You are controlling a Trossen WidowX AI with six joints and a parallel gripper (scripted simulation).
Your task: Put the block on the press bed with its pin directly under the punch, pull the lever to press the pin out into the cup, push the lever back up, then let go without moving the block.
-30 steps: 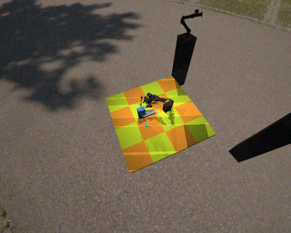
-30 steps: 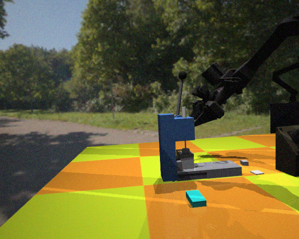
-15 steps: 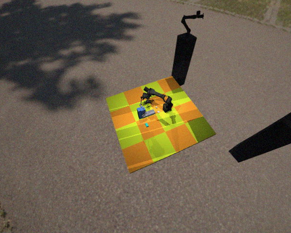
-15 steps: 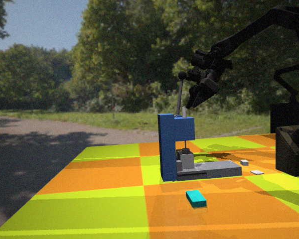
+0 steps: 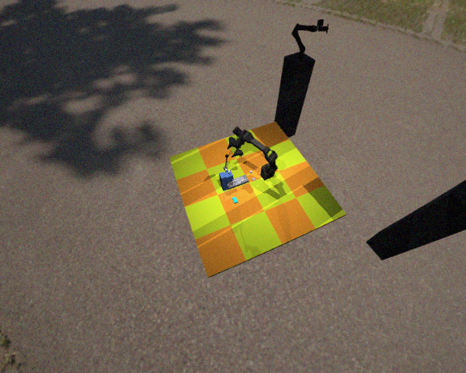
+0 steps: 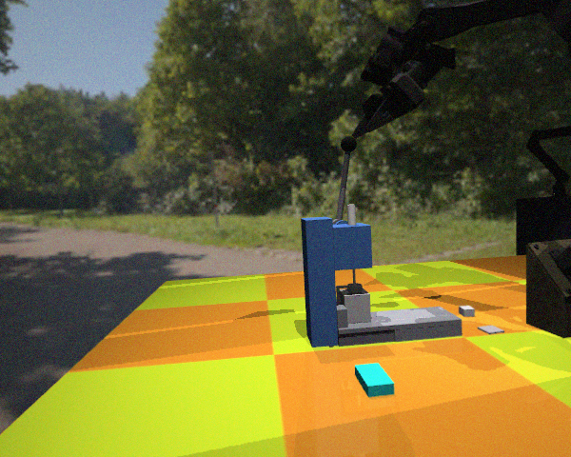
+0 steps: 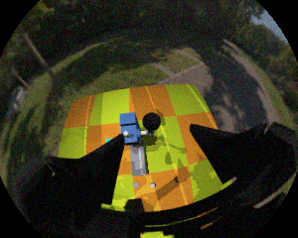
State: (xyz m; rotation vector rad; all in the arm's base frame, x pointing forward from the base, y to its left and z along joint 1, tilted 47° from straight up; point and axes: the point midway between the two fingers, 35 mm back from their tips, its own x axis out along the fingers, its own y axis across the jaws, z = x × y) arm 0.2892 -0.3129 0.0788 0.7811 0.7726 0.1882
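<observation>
The lever is 100 mm below my gripper tip, 40 mm ahead of it and 10 mm to the left of it. Also, from my gripper tip: thin punch: 220 mm below, 70 mm to the left, 50 mm ahead; small grey cube: 360 mm below, 190 mm behind, 40 mm to the left; flat grey plate: 360 mm below, 180 mm behind, 130 mm to the left.
</observation>
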